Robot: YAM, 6 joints.
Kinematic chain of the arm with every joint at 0, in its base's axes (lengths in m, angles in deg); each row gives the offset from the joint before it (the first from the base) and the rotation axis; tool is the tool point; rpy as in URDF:
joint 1: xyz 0 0 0.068 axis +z
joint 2: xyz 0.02 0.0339 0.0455 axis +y
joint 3: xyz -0.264 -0.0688 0 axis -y
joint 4: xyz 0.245 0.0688 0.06 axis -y
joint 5: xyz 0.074 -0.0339 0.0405 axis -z
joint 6: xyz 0.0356 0 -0.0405 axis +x
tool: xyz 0 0 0 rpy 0 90 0
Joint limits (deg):
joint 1: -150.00..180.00
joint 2: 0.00..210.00
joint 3: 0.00..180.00
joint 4: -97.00..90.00
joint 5: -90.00..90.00
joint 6: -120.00..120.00
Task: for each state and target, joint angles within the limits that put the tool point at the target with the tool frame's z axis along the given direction. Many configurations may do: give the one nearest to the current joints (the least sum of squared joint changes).
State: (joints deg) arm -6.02 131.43 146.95 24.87 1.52 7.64
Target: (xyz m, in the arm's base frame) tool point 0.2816 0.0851 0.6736 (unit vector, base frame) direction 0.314 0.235 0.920
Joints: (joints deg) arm 15.84 112.72 157.46 23.55 -8.07 7.64
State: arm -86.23 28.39 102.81 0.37 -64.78 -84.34
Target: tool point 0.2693 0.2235 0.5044 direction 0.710 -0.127 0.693
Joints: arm -136.94 12.64 102.00 32.59 -35.27 -84.34
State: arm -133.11 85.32 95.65 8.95 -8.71 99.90
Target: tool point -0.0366 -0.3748 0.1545 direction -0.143 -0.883 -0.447
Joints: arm -95.24 104.91 50.27 28.03 3.54 99.90
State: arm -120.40 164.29 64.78 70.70 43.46 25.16
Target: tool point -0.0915 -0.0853 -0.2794 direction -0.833 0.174 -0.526
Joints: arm -124.06 209.88 61.51 89.88 51.93 25.16
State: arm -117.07 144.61 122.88 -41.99 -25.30 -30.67
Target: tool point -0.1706 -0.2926 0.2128 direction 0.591 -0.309 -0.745
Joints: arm -124.24 107.95 82.36 -70.31 -41.49 -30.67
